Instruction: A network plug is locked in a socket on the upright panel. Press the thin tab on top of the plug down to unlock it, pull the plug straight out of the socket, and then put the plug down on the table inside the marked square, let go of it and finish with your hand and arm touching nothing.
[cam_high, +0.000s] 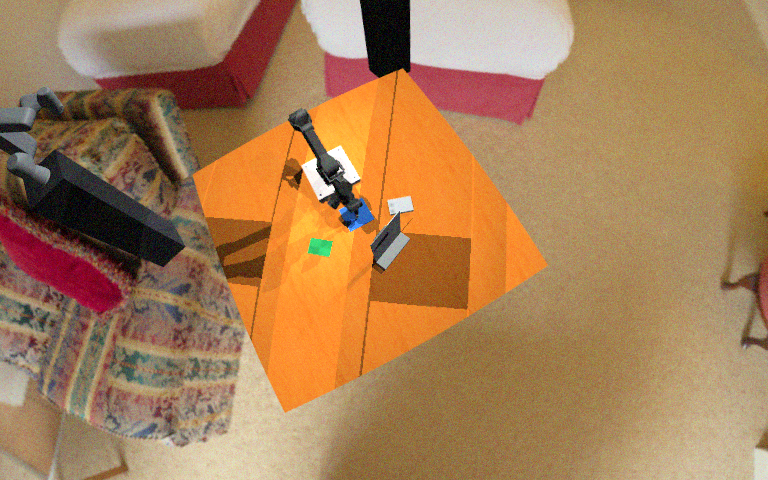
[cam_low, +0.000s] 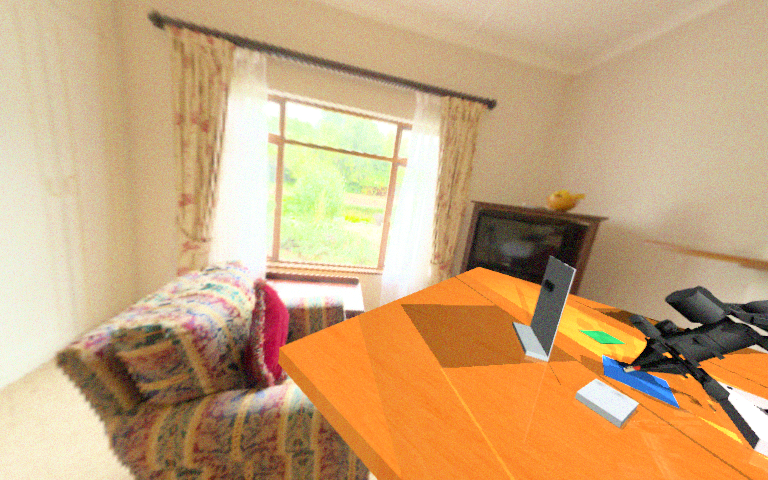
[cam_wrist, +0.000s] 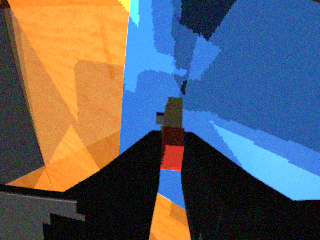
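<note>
Right now the blue square is 10 mm behind my gripper tip and 20 mm below it. Round my gripper tip: green square 220 mm to the right, 20 mm below; then plug right at my gripper tip.
</note>
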